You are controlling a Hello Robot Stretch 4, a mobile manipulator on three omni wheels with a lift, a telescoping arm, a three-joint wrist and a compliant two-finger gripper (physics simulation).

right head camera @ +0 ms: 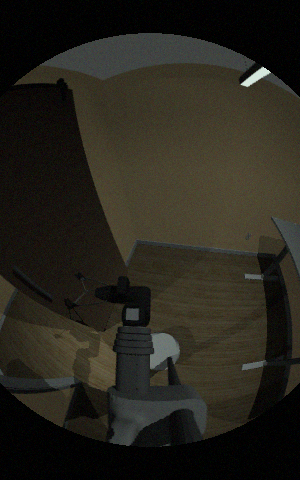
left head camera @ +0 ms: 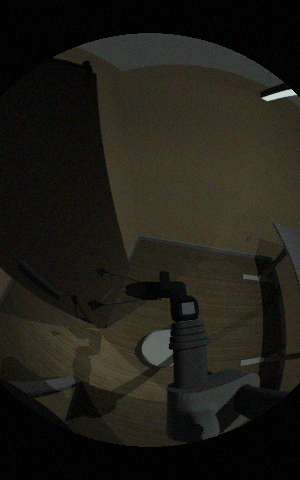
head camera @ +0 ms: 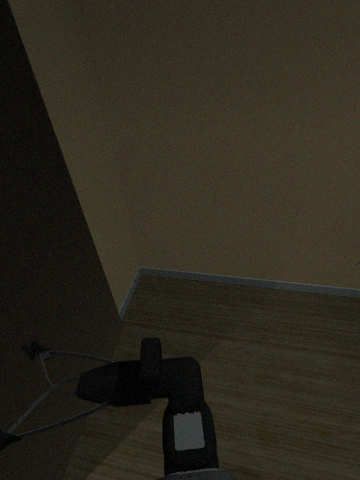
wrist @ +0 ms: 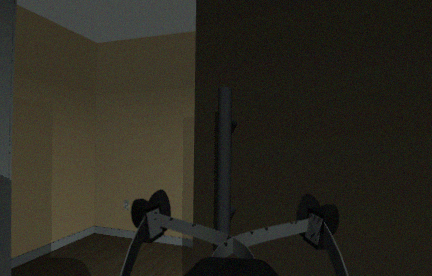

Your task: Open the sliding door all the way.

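Seen in the pictures: gripper, fingertip midpoint: (right head camera: 69, 289) (left head camera: 91, 286) (head camera: 0, 392) (wrist: 232, 208); robot's base, origin of the base link: (right head camera: 158, 350) (left head camera: 162, 346).
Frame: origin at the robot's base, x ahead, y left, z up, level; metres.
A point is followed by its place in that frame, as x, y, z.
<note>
The sliding door (head camera: 45, 210) @[0.880, 0.464, 1.112] (left head camera: 50, 165) @[0.621, 0.533, 1.488] (right head camera: 40, 175) @[0.671, 0.520, 1.511] (wrist: 330, 110) @[0.455, 0.577, 1.227] is a large dark panel, at the left in the head views and at the right in the wrist view. To its left in the wrist view is an opening with a lit room beyond. Its handle (left head camera: 39, 280) @[0.246, 0.565, 1.135] (right head camera: 32, 284) @[0.249, 0.562, 1.126] (wrist: 224, 150) @[0.257, 0.559, 1.150] is a grey upright bar near the door's edge. My gripper (head camera: 21, 395) (left head camera: 99, 288) (right head camera: 75, 289) @[0.268, 0.306, 1.106] (wrist: 232, 208) @[0.268, 0.306, 1.106] is open, its fingers spread in front of the door. The handle's lower part shows between them in the wrist view, apart from the fingers and farther off.
A tan wall (head camera: 230, 150) @[1.444, -0.385, 1.111] with a grey baseboard (head camera: 250, 281) @[1.362, -0.640, 0.032] stands behind the door. A white rounded object (left head camera: 157, 347) @[0.006, 0.052, 0.187] (right head camera: 164, 350) @[0.006, -0.061, 0.187] shows below the arm. A grey slanted panel (left head camera: 291, 250) (right head camera: 290, 240) is at the right. A lit lamp (left head camera: 279, 95) (right head camera: 256, 76) hangs above.
</note>
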